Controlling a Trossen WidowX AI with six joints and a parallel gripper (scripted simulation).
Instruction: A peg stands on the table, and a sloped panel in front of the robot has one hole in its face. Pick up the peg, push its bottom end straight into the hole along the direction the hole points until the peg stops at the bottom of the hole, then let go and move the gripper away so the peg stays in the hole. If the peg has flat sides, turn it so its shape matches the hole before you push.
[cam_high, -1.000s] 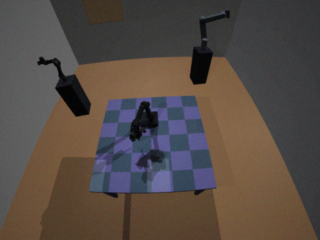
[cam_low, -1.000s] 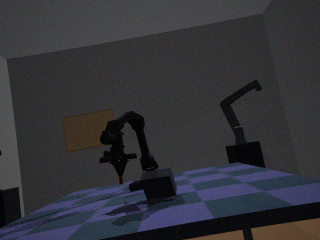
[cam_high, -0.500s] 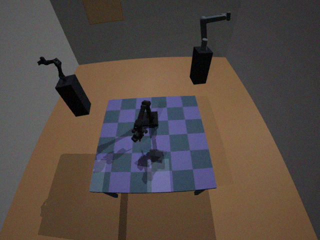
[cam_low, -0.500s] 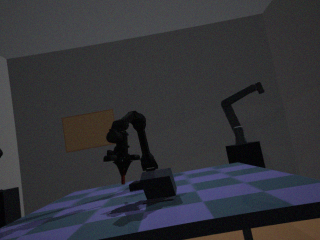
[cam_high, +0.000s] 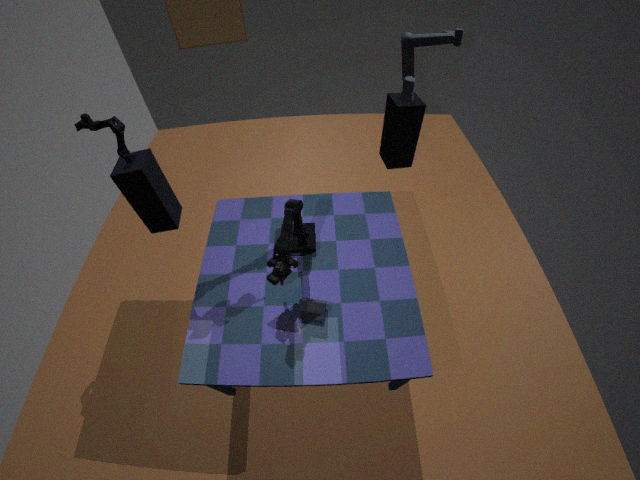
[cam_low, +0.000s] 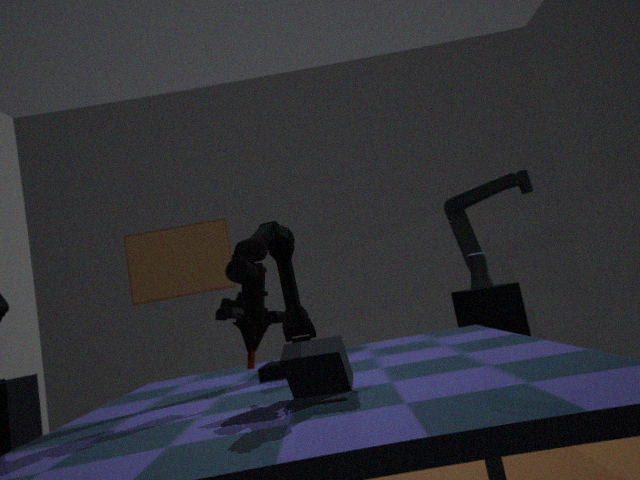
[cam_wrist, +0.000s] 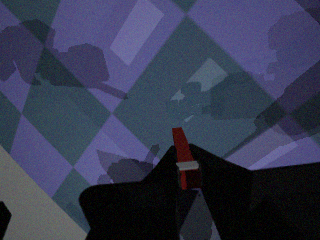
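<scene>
My gripper tip is 15 cm short of the sloped panel block, 14 cm to the right of it and 5 cm above it. Round my gripper tip: red peg (2 cm above).
</scene>
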